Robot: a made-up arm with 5 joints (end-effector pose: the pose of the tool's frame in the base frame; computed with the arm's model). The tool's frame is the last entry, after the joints. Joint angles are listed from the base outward.
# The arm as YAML. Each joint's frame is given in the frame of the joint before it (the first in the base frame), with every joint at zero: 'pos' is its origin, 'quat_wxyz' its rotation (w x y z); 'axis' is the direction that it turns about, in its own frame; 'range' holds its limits. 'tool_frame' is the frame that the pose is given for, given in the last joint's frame.
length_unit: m
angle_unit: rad
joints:
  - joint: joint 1
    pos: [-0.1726, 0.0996, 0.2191]
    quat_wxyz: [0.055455, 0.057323, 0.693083, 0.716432]
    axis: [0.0, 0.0, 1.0]
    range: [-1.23, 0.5]
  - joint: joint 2
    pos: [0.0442, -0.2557, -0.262]
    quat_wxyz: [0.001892, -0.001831, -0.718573, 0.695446]
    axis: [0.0, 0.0, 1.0]
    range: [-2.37, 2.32]
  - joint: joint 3
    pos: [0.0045, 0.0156, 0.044]
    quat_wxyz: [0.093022, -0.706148, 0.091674, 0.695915]
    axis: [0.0, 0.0, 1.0]
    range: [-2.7, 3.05]
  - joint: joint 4
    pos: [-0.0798, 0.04, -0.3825]
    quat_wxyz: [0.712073, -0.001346, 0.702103, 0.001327]
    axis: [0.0, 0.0, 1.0]
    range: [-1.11, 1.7]
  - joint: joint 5
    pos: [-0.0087, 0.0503, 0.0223]
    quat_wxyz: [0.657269, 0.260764, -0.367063, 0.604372]
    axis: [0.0, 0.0, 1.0]
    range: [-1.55, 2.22]
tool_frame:
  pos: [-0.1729, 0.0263, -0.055]
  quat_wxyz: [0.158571, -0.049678, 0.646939, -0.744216]
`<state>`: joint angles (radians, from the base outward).
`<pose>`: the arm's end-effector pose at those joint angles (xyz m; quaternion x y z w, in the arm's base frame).
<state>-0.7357 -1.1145 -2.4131 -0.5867 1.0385</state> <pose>-0.0286 0.3399 0.0254 0.2845 0.5751 0.3783 0.6672</pose>
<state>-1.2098 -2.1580 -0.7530 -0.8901 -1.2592</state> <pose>-0.1463 -0.1001 -0.3154 -0.4308 0.5673 -0.4934 0.4992</pose>
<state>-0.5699 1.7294 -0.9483 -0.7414 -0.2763</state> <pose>0.0964 -0.5221 0.0192 0.9323 0.1608 -0.2040 0.2517</pose>
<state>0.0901 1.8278 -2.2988 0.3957 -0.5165</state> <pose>-0.1878 -0.4366 0.0583 0.7105 -0.1068 -0.0155 0.6954</pose>
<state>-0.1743 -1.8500 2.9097 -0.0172 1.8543</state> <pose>-0.2737 0.4189 -0.1054 0.5685 0.7154 0.0144 0.4061</pose>
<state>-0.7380 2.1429 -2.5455 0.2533 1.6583</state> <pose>-0.4095 -0.6023 -0.1112 -0.3814 0.8359 0.3557 0.1708</pose>
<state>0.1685 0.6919 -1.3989 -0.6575 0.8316</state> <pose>0.1549 -0.2556 -0.2254 0.5472 0.3546 -0.4105 0.6374</pose>
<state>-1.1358 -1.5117 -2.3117 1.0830 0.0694</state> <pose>-0.1352 0.2001 -0.0730 -0.0268 0.3183 0.8582 0.4019</pose>
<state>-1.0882 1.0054 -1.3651 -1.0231 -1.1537</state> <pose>0.0172 -0.3295 0.4639 0.6313 0.5663 0.4676 0.2491</pose>
